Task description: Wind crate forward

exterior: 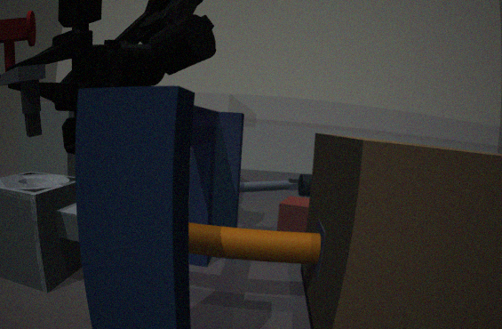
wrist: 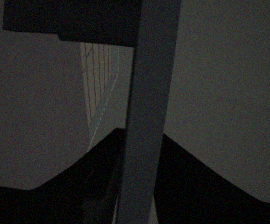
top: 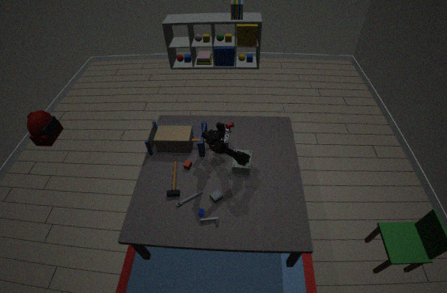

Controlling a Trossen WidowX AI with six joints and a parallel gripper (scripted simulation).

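Now: the red knob 40 mm behind my gripper tip, 30 mm to the left of it and 40 mm above it. From my gripper tip the other things lie so: grey winch (10 mm to the left, 160 mm below); grey winch handle (10 mm behind, 20 mm to the left, 10 mm above); blue steel frame (180 mm ahead, 20 mm to the left, 80 mm below).
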